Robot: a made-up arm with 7 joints.
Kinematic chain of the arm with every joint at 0, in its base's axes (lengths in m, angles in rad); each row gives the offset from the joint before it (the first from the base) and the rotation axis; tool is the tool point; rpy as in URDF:
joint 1: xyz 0 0 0.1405 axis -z
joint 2: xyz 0 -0.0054 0.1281 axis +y
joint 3: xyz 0 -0.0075 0.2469 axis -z
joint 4: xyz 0 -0.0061 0.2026 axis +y
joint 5: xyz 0 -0.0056 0.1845 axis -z
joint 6: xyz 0 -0.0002 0.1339 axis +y
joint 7: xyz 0 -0.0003 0.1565 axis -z
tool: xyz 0 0 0 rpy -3.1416 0 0
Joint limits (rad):
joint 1: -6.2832..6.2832
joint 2: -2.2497..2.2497
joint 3: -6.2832..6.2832
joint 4: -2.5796..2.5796
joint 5: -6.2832..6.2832
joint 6: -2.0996..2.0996
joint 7: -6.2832..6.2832
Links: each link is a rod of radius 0.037 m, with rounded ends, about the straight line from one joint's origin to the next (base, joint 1, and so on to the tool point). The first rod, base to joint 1, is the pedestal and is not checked.
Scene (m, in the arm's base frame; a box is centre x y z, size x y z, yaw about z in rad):
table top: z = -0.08
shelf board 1: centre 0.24 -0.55 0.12 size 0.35 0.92 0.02 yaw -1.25
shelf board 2: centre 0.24 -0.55 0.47 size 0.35 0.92 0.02 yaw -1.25
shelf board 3: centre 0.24 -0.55 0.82 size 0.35 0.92 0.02 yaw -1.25
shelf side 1: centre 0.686 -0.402 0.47 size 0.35 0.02 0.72 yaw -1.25
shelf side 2: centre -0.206 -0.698 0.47 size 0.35 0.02 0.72 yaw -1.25
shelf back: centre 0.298 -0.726 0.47 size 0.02 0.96 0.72 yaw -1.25
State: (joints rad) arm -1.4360 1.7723 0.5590 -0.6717 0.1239 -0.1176 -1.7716
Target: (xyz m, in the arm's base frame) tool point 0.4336 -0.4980 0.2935
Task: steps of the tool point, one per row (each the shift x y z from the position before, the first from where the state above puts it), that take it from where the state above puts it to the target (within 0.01 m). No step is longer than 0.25 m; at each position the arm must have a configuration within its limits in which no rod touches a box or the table.
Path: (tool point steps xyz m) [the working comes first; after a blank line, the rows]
Joints at the target: 0.0975 1.3082 1.2786 1.3127 0.1908 0.6692 -1.7716
Straight joint move there: touches shelf side 1.

1: 0.1567 0.0398 -0.0751
2: 0.1812 -0.0291 -0.0650
3: 0.1761 -0.1021 -0.0445
4: 0.1388 -0.1657 -0.0191
5: 0.0745 -0.2058 0.0053
6: -0.0039 -0.2126 0.0241
7: -0.0791 -0.1833 0.0339
8: -0.1341 -0.1242 0.0352
9: -0.1566 -0.0487 0.0300
10: 0.0550 -0.1037 -0.0022
11: 0.0364 -0.1098 0.0007
12: 0.0162 -0.1105 0.0015

